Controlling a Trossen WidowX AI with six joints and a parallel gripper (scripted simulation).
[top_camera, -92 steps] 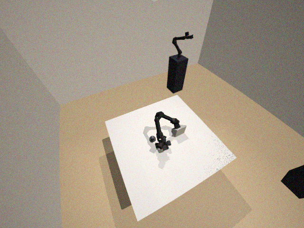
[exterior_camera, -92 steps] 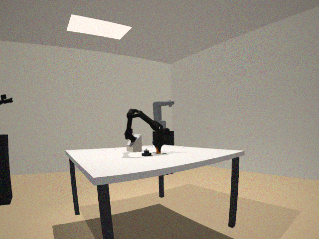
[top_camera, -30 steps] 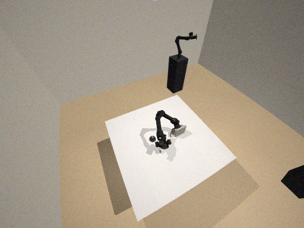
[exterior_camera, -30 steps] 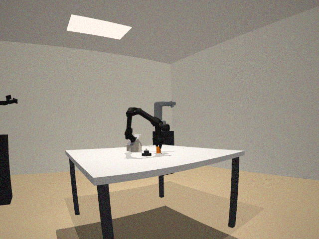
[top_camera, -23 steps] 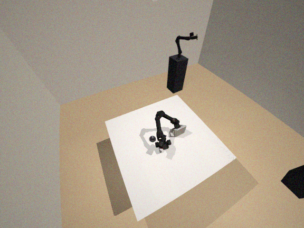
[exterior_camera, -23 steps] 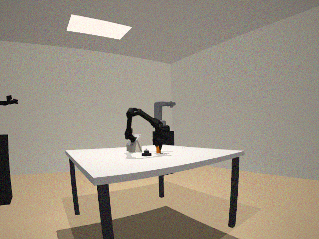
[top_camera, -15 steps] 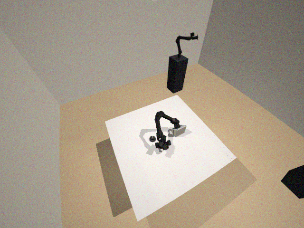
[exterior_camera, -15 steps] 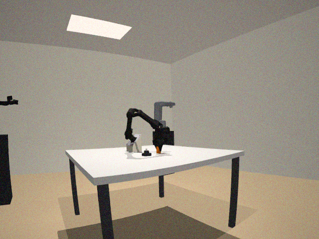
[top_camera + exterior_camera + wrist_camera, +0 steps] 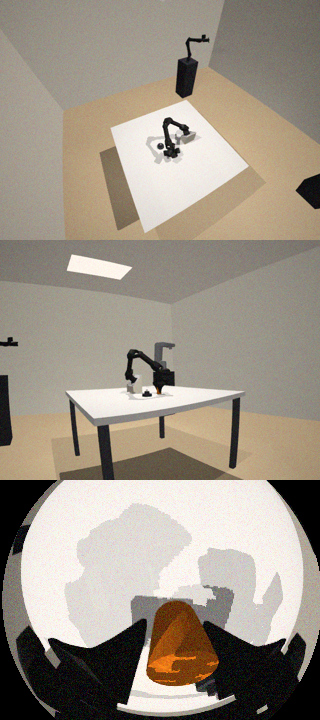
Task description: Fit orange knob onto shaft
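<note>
Right now my gripper tip is 5 cm short of the dark round pedestal, 17 cm to the left of it and 2 cm below it. From my gripper tip the other things lie so: orange knob: 3 cm above.
</note>
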